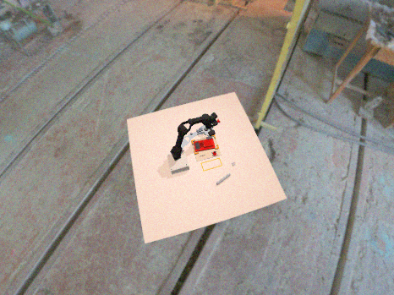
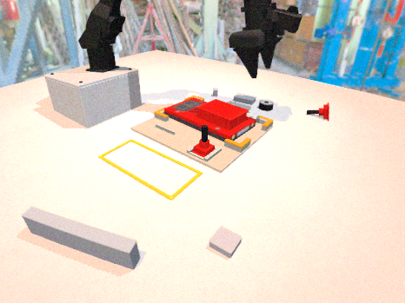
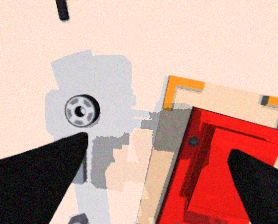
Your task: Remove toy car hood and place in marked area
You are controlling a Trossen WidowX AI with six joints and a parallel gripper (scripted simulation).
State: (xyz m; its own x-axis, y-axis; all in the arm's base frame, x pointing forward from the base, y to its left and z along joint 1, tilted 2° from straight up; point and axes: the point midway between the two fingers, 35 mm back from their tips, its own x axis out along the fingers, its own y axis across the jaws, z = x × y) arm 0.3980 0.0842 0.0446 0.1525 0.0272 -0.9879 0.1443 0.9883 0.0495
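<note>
The red hood lies 6 cm behind my gripper tip, 8 cm to the right of it and 8 cm below it.
</note>
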